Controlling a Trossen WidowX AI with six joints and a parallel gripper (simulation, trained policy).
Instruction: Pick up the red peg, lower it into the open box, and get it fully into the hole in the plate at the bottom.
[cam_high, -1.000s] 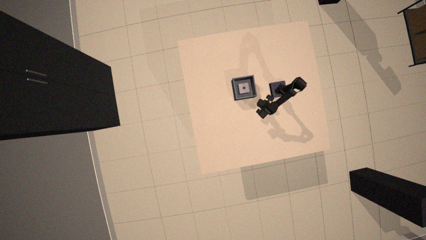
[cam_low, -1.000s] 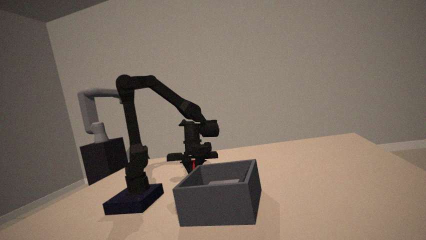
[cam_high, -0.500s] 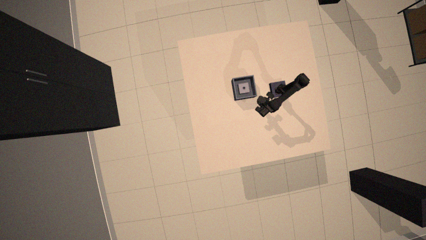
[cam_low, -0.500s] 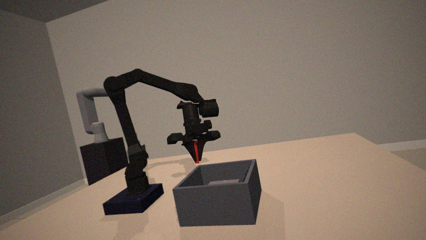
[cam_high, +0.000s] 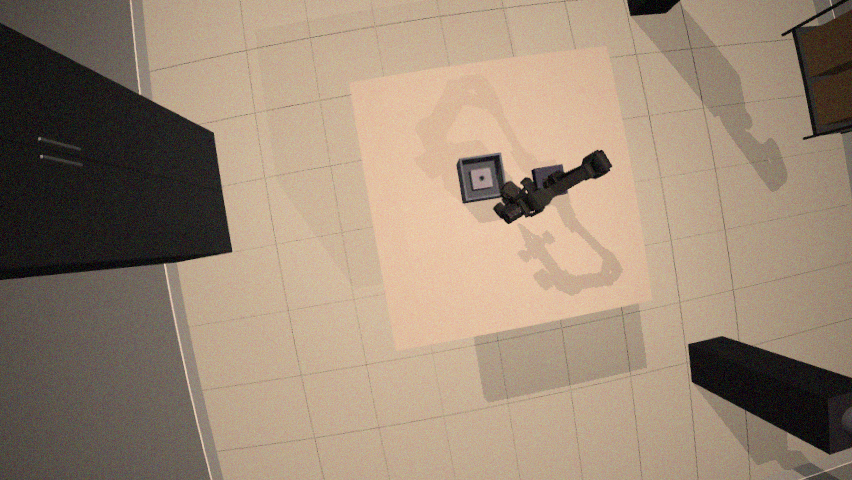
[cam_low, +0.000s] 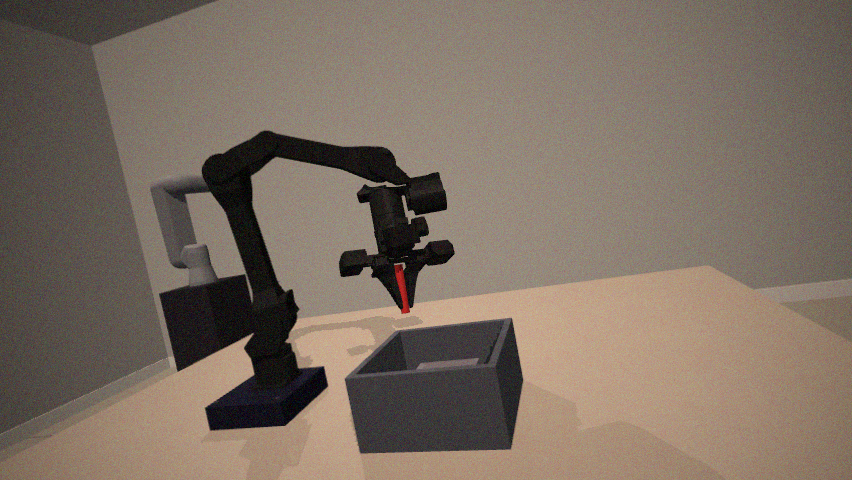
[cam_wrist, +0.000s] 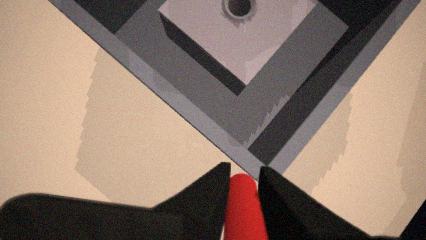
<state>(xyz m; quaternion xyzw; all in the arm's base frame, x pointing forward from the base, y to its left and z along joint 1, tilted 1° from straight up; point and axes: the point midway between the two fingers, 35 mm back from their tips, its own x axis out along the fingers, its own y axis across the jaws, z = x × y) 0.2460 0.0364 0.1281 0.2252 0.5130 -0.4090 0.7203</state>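
Right now my gripper tip is 100 mm to the left of the pale plate, 90 mm above it and 70 mm short of it. Also, from my gripper tip: grey box: 110 mm below, 100 mm to the right, 70 mm ahead; then red peg: 30 mm above, 20 mm to the left, 10 mm behind.
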